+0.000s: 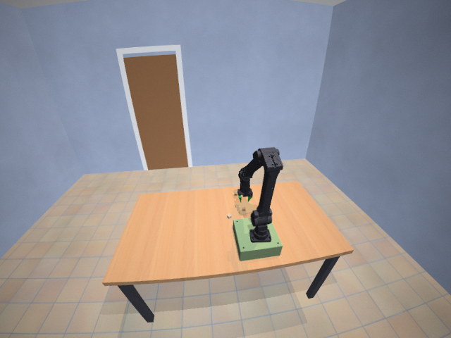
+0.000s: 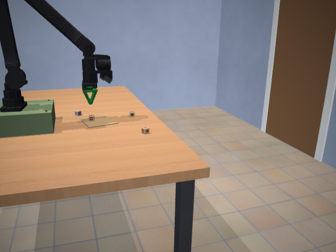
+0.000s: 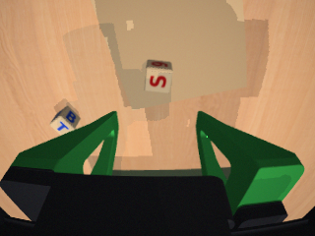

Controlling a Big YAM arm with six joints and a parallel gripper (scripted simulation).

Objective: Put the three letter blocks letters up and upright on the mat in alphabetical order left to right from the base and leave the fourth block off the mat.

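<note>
The tan mat lies 10 cm below my hand, 4 cm ahead of it and 2 cm to the right of it.
</note>
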